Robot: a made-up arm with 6 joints. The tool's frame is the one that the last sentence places.
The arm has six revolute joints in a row. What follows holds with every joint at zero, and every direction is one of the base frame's.
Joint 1 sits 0.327 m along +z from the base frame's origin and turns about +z.
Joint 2 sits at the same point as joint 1 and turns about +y.
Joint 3 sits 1.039 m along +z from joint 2 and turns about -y.
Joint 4 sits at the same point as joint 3 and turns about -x.
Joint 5 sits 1.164 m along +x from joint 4 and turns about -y.
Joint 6 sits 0.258 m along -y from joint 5 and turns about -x.
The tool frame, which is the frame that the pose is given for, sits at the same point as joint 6; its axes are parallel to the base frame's.
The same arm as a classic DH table. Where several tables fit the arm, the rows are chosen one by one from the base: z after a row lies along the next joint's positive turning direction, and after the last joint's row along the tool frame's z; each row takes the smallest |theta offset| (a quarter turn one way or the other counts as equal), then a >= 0, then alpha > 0; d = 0 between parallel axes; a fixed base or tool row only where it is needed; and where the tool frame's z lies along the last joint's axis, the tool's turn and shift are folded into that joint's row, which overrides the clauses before.
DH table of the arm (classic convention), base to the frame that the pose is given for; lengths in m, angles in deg. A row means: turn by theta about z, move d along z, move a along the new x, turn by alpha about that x. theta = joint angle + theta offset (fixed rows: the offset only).
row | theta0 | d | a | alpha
joint 1 | 0 | 0.327 | 0 | -90
joint 2 | -90 | 0 | 1.039 | 180
joint 3 | 0 | 0 | 0 | -90
joint 4 | 0 | -1.164 | 0 | 90
joint 5 | 0 | 0.258 | 0 | -90
joint 6 | 90 | 0 | 0 | 90
tool (fixed) | -90 | 0 | 0 | 0

